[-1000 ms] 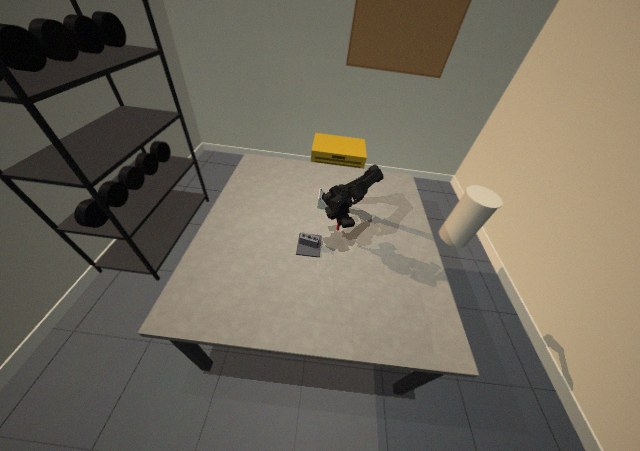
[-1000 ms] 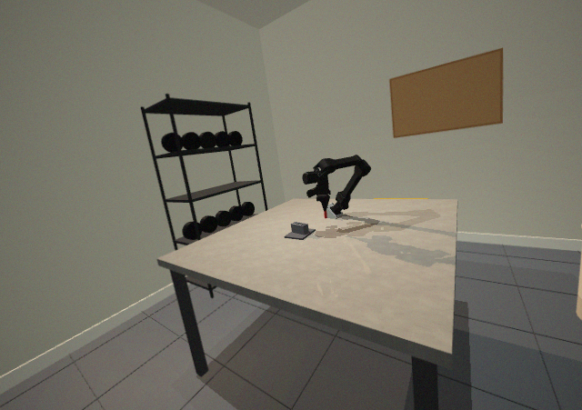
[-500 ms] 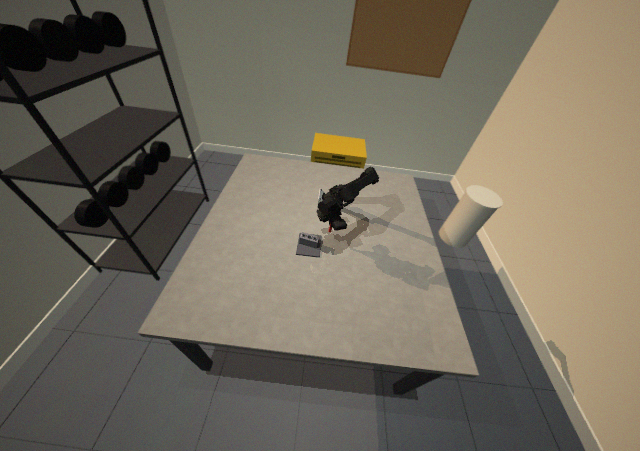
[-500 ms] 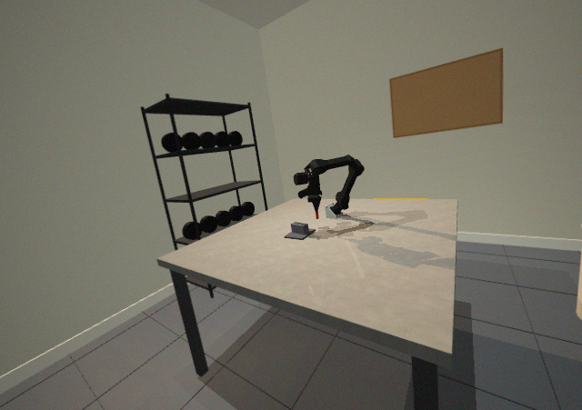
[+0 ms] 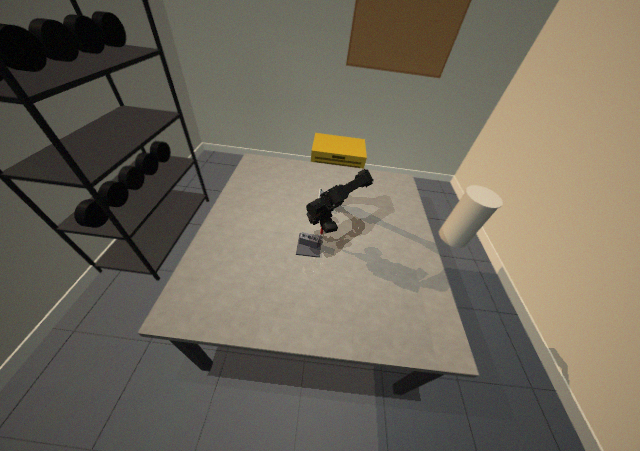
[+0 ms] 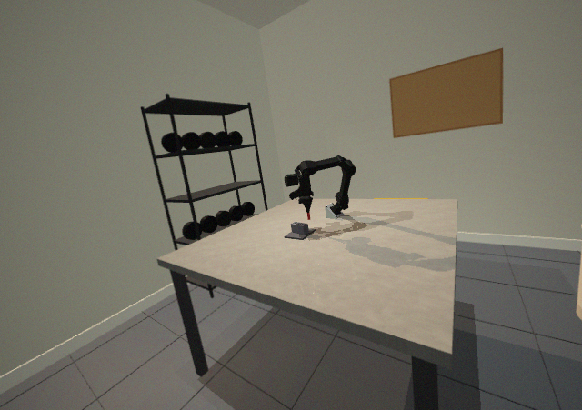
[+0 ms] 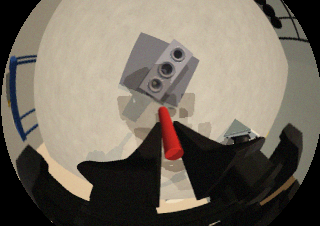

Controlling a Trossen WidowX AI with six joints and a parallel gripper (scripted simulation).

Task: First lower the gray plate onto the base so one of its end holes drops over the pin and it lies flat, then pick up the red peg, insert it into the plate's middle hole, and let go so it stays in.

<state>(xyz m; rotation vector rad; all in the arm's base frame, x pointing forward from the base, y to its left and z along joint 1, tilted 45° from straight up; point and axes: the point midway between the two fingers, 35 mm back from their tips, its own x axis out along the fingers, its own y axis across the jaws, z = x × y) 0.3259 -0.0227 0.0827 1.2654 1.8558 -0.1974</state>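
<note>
Now: the gray plate 7 cm below my gripper tip, 5 cm to the right of it and 3 cm ahead of it. The rest, counted from my gripper tip: dark base: 11 cm below, 4 cm to the right, 3 cm ahead; then red peg: right at my gripper tip.
</note>
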